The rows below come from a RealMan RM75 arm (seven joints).
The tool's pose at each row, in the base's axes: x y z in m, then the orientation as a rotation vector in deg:
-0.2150 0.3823 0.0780 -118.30 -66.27 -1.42
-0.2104 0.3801 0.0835 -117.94 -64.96 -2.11
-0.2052 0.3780 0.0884 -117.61 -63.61 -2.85
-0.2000 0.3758 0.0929 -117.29 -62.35 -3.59
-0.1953 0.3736 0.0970 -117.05 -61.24 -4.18
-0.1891 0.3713 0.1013 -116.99 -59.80 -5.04
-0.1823 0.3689 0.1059 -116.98 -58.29 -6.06
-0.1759 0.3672 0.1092 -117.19 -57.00 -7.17
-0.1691 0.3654 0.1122 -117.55 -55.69 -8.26
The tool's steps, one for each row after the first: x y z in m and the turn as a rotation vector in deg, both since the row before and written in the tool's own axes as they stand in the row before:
0.0031 0.0008 -0.0068 0.43 1.15 0.51
0.0034 0.0015 -0.0064 0.39 1.19 0.53
0.0034 0.0017 -0.0062 0.35 1.15 0.48
0.0030 0.0015 -0.0057 0.28 0.96 0.46
0.0041 0.0024 -0.0063 0.11 1.23 0.64
0.0047 0.0026 -0.0066 0.01 1.35 0.66
0.0046 0.0029 -0.0051 -0.28 1.24 0.55
0.0048 0.0034 -0.0049 -0.41 1.18 0.61

